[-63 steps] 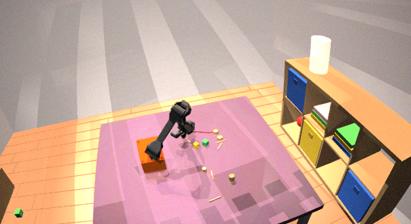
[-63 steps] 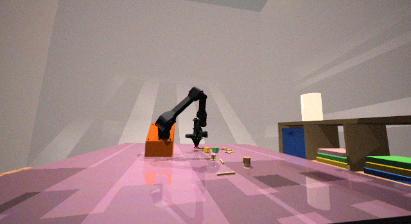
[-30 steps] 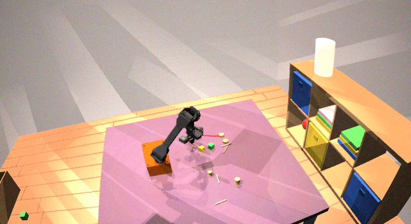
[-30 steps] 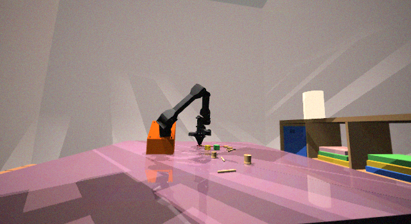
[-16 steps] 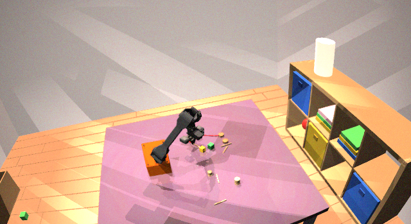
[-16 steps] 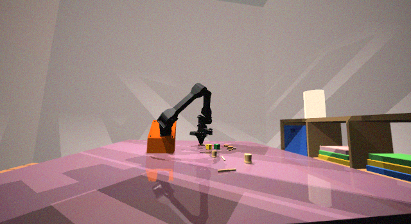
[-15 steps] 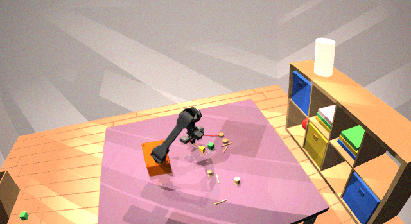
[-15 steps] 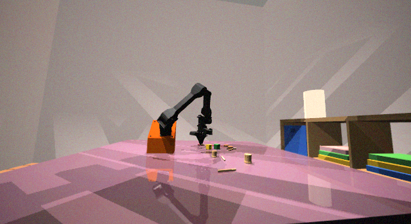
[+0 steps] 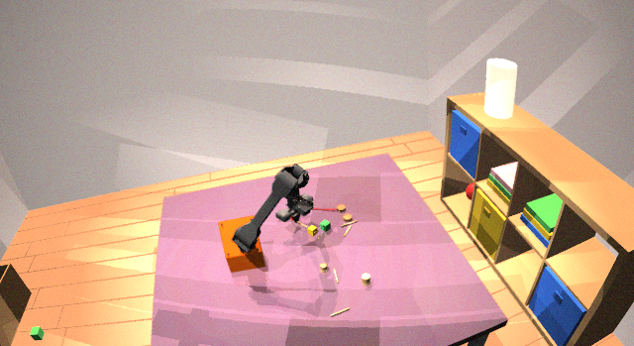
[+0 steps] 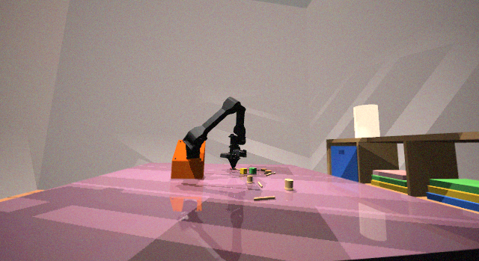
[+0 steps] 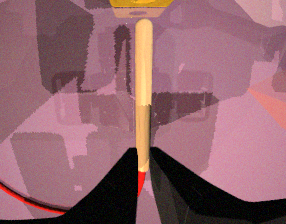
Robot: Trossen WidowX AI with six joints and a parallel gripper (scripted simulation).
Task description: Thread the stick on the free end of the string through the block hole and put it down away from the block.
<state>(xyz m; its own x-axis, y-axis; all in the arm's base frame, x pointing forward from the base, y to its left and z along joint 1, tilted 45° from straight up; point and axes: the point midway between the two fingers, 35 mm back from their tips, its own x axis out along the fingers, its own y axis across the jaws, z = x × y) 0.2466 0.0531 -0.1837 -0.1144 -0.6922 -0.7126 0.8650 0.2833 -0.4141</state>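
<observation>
The thin wooden stick lies 1 cm ahead of my gripper tip and 1 cm to the right of it. From my gripper tip the other things lie so: green cube (11 cm ahead, 8 cm to the right); yellow wooden block (5 cm ahead, 8 cm to the right); round wooden button (22 cm ahead, 2 cm to the left, 1 cm below).
</observation>
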